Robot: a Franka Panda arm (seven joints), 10 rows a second.
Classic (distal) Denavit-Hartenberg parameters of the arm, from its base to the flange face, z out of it. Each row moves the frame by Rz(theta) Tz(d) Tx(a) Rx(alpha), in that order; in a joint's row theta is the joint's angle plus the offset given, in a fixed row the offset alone. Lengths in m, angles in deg.
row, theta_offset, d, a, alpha
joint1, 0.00, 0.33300, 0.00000, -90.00
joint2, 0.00, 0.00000, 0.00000, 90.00
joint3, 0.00, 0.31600, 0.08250, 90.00
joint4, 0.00, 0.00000, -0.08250, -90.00
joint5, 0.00, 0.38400, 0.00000, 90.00
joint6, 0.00, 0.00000, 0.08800, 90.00
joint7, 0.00, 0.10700, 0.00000, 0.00
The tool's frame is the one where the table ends.
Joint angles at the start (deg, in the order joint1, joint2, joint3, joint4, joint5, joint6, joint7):
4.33, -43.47, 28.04, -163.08, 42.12, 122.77, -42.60
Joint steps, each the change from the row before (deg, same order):
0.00, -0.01, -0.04, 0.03, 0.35, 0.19, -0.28
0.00, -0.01, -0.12, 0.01, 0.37, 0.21, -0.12
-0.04, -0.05, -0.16, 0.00, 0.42, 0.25, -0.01
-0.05, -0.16, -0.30, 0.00, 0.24, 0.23, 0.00
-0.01, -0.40, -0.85, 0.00, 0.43, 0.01, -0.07
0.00, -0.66, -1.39, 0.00, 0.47, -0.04, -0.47
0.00, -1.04, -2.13, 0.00, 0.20, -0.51, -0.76
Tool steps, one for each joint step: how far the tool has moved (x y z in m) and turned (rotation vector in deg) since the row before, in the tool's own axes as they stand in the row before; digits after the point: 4 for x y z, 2 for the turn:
0.0006, 0.0001, -0.0006, 0.09, 0.39, -0.08
0.0005, 0.0005, -0.0008, 0.12, 0.45, 0.16
0.0004, 0.0009, -0.0012, 0.10, 0.56, 0.36
0.0003, 0.0013, -0.0021, -0.01, 0.61, 0.34
-0.0002, 0.0025, -0.0045, 0.32, 1.06, 0.65
-0.0004, 0.0039, -0.0073, 0.42, 1.58, 0.54
-0.0015, 0.0055, -0.0107, 0.63, 1.84, 0.46

